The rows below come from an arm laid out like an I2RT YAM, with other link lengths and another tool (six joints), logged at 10 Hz.
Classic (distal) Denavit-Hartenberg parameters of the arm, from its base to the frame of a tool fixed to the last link. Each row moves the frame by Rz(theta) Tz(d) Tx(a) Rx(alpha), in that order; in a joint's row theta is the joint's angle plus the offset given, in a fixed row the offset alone. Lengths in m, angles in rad.
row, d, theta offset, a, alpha
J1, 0.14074, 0, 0.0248, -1.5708
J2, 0, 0, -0.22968, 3.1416
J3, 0, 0.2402, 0.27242, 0
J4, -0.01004, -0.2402, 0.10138, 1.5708
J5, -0.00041, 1.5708, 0, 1.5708
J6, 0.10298, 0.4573, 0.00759, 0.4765
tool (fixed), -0.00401, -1.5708, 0, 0
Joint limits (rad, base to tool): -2.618..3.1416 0..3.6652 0..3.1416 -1.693..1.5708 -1.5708..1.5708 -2.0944..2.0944
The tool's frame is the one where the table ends.
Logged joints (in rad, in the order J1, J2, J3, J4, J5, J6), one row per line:
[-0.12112, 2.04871, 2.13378, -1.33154, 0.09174, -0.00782]
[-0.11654, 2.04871, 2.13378, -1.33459, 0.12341, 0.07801]
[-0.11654, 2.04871, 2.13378, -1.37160, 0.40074, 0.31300]
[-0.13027, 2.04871, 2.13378, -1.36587, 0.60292, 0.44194]
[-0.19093, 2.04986, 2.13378, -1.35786, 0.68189, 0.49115]
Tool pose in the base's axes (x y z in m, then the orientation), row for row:
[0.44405, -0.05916, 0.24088, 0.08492, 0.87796, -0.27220, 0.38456]
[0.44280, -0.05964, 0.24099, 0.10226, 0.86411, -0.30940, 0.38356]
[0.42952, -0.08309, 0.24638, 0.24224, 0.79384, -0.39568, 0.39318]
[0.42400, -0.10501, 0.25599, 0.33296, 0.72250, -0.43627, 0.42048]
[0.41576, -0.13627, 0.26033, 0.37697, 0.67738, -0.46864, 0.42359]
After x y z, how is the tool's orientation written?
As a quaternion, w x y z.
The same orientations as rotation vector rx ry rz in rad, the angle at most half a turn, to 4 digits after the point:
[2.6184, -0.8118, 1.1469]
[2.5510, -0.9134, 1.1323]
[2.1701, -1.0816, 1.0748]
[1.8870, -1.1394, 1.0982]
[1.7322, -1.1984, 1.0832]

